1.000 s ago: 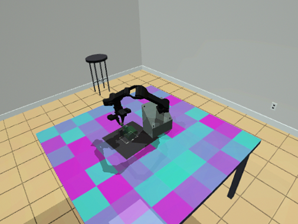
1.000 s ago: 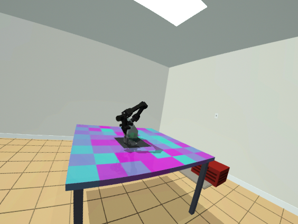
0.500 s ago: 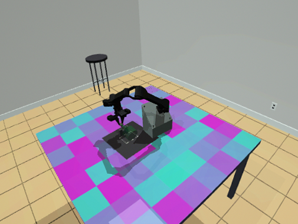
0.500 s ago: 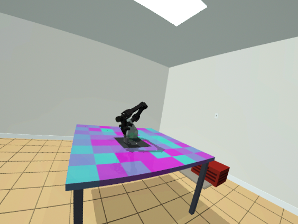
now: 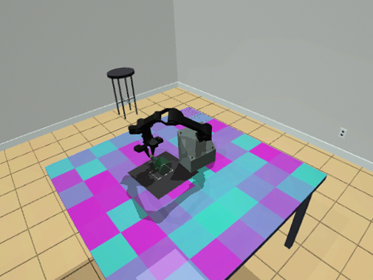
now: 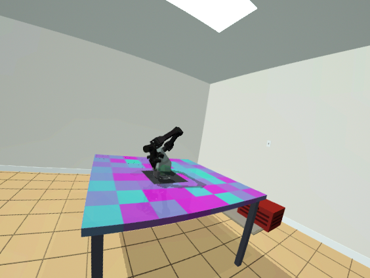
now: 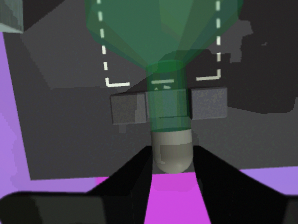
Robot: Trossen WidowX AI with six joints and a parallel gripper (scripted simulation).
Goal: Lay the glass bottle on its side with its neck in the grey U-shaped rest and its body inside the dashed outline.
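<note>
Now: the green glass bottle 10 mm behind my gripper tip, 50 mm to the left of it and 10 mm below it. Round my gripper tip: dark mat (20 mm behind, 100 mm to the left, 70 mm below).
</note>
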